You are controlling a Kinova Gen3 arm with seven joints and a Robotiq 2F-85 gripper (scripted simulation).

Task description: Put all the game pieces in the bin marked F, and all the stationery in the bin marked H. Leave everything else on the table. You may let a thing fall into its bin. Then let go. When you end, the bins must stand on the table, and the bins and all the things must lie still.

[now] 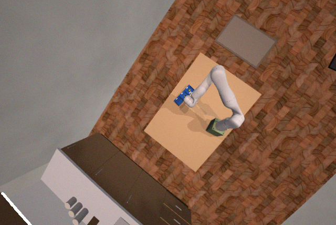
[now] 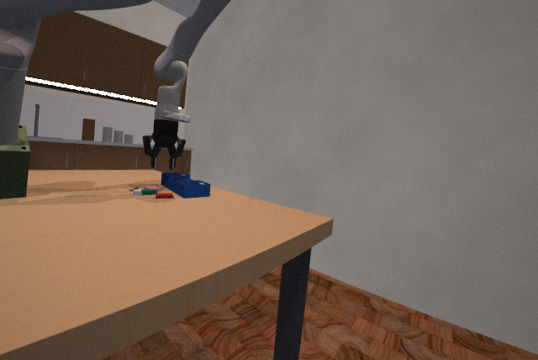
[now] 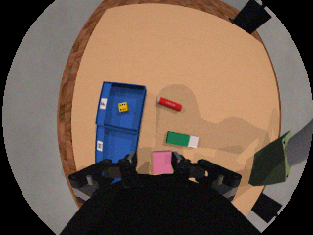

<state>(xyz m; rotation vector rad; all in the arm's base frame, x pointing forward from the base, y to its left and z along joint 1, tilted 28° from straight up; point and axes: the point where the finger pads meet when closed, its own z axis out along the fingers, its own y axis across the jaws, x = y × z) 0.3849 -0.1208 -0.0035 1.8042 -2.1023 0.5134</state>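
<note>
Right now my hand is 1 cm past the pink block, 4 cm to the right of it and 8 cm above it. Also, from my hand: green piece 7 cm behind, 8 cm below; red piece 4 cm behind, 8 cm to the right, 8 cm below; thin golden thing 6 cm behind, 7 cm to the left, 8 cm below.
</note>
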